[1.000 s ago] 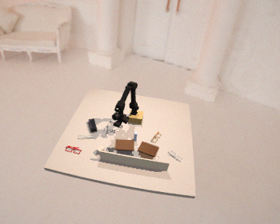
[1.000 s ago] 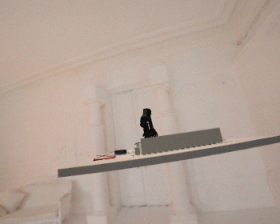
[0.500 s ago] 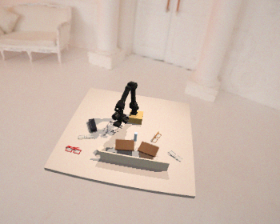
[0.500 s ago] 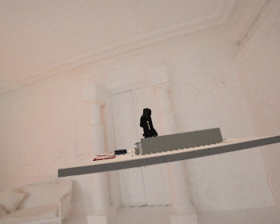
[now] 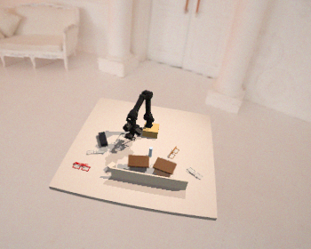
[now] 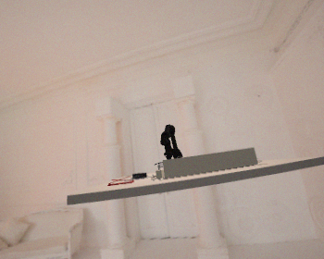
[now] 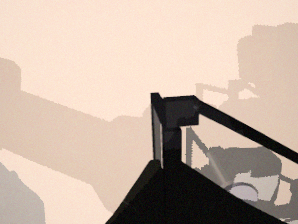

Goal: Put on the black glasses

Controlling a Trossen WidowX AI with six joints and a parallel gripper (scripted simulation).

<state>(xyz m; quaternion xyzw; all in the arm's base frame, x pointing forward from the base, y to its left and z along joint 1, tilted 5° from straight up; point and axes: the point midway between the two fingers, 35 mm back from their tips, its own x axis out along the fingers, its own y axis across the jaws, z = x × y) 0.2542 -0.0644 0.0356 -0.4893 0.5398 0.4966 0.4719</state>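
The black box is 70 mm ahead of my gripper tip, 270 mm to the right of it and 60 mm below it. From my gripper tip the other things lie so: long grey wall 340 mm ahead, 290 mm to the left, 20 mm below; brown head 180 mm ahead, 370 mm to the left, 20 mm below.
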